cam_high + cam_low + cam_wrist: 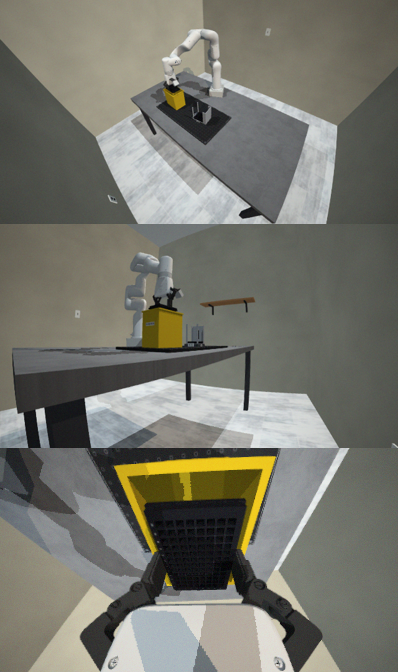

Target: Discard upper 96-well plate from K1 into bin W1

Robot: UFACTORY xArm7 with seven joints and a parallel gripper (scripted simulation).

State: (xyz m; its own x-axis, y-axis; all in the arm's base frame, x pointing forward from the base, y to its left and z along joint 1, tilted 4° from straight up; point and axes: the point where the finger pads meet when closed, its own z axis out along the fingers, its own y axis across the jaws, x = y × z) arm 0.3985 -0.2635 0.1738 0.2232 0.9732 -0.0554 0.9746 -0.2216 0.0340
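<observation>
Right now my hand is 1 cm above the black 96-well plate. Also, from my hand: yellow plastics bin W1: 12 cm below.
</observation>
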